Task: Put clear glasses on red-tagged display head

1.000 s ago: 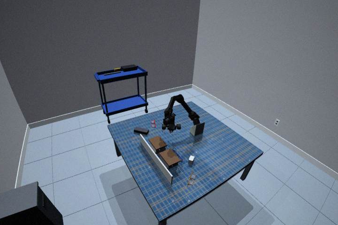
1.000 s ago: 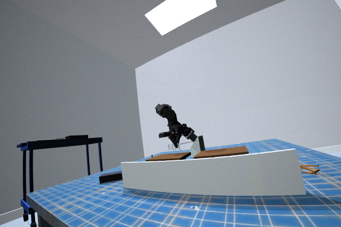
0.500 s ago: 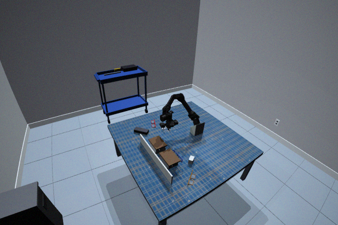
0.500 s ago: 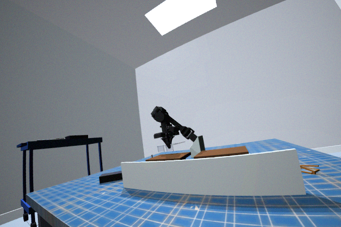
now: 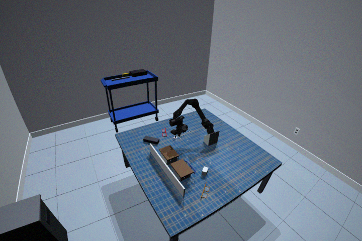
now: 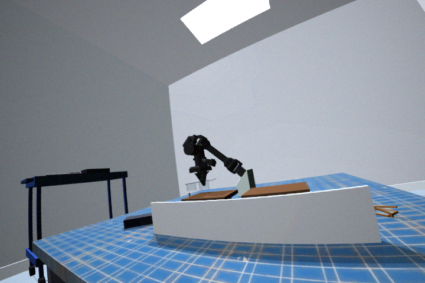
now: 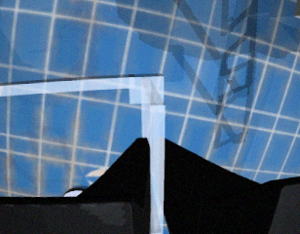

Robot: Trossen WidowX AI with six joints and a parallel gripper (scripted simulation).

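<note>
Now: gripper tip 13 cm to the left of the small post, 10 cm above it and 2 cm past it. The rest, counted from my gripper tip: black case 24 cm ahead, 18 cm to the right, 10 cm below; then long white panel 28 cm to the left, 27 cm ahead, 7 cm below; then white cube 44 cm to the left, 9 cm below, 4 cm behind.
</note>
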